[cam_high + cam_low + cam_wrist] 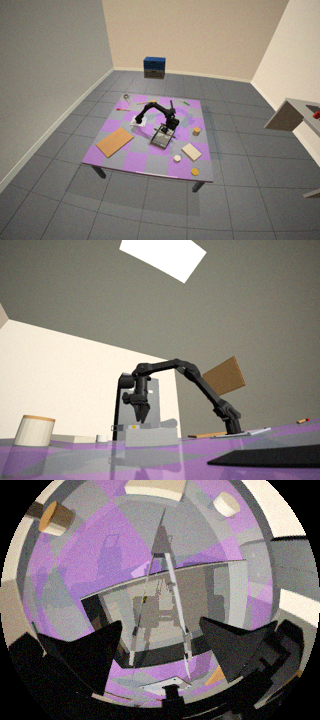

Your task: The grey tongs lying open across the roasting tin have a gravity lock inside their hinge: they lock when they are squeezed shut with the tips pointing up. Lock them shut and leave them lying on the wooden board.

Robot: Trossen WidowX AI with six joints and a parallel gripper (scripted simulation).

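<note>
Right now the roasting tin is 40 mm behind my gripper tip, 20 mm to the right of it and 60 mm below it. The rest, counted from my gripper tip: black spatula (10 mm behind, 560 mm to the left, 80 mm below); then white cylinder (140 mm ahead, 280 mm to the right, 70 mm below); then cream block (280 mm ahead, 170 mm to the right, 70 mm below).
</note>
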